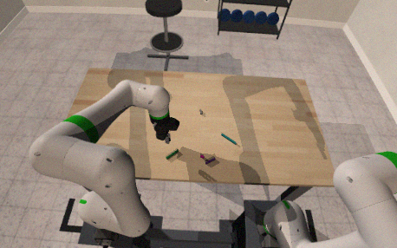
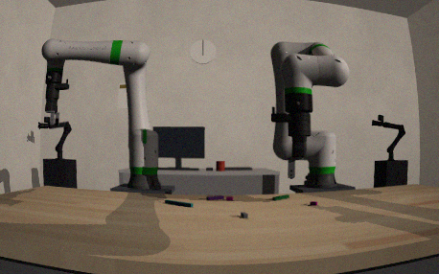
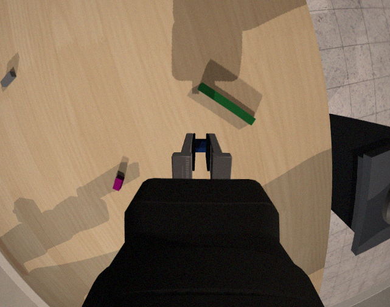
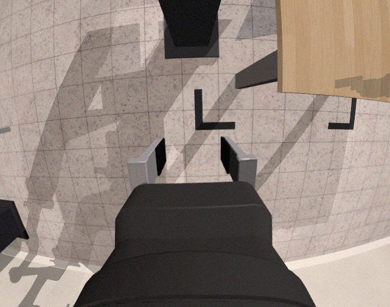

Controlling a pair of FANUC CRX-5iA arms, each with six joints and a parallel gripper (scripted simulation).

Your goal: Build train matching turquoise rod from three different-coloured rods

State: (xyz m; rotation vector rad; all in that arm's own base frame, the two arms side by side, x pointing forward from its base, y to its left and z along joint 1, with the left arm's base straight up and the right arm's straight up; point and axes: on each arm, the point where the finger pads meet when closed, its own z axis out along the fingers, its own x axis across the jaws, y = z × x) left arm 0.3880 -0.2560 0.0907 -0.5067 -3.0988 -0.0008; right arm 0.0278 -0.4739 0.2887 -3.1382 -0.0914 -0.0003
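Note:
Right now my left hand is 4 cm past the green rod, 2 cm to the left of it and 9 cm above it. From my left hand the other things lie so: purple rod: 7 cm behind, 24 cm to the right, 9 cm below; then grey rod: 27 cm ahead, 17 cm to the right, 9 cm below; then blue rod: 2 cm below.

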